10 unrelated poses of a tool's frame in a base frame.
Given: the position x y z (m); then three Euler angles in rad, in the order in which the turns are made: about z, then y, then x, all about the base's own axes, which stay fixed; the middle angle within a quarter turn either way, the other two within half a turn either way.
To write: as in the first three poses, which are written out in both.
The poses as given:
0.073 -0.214 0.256 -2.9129 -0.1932 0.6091
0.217 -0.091 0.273 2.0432 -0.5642 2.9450
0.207 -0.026 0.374 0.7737 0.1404 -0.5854
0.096 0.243 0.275 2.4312 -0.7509 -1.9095
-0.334 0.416 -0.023 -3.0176 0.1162 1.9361
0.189 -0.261 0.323 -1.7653 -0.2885 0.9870
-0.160 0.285 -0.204 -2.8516 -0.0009 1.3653
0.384 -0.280 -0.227 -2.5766 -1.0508 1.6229
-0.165 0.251 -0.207 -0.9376 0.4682 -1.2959
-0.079 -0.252 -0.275 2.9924 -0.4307 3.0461
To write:
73 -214 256 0.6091 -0.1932 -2.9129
217 -91 273 2.9450 -0.5642 2.0432
207 -26 374 -0.5854 0.1404 0.7737
96 243 275 -1.9095 -0.7509 2.4312
-334 416 -23 1.9361 0.1162 -3.0176
189 -261 323 0.9870 -0.2885 -1.7653
-160 285 -204 1.3653 -0.0009 -2.8516
384 -280 -227 1.6229 -1.0508 -2.5766
-165 251 -207 -1.2959 0.4682 -0.9376
-79 -252 -275 3.0461 -0.4307 2.9924

